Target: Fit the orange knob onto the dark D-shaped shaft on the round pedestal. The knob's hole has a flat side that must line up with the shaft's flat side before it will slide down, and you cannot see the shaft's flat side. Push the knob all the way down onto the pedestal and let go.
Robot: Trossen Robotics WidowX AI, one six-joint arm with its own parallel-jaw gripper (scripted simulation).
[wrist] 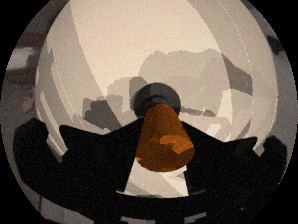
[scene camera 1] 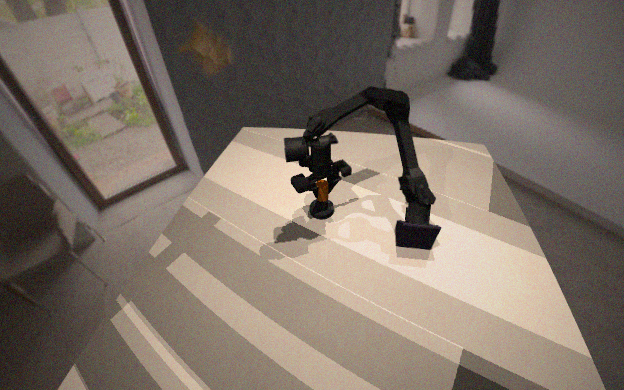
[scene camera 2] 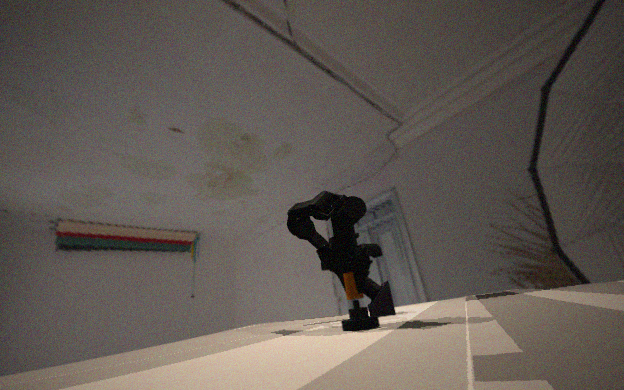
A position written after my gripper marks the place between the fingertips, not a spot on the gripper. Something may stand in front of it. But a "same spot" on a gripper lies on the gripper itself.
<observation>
My gripper shows in the wrist view [161,123], in scene camera 1 and in scene camera 2. One and the same spot on my gripper: [scene camera 1: 332,180] is [scene camera 2: 349,267].
</observation>
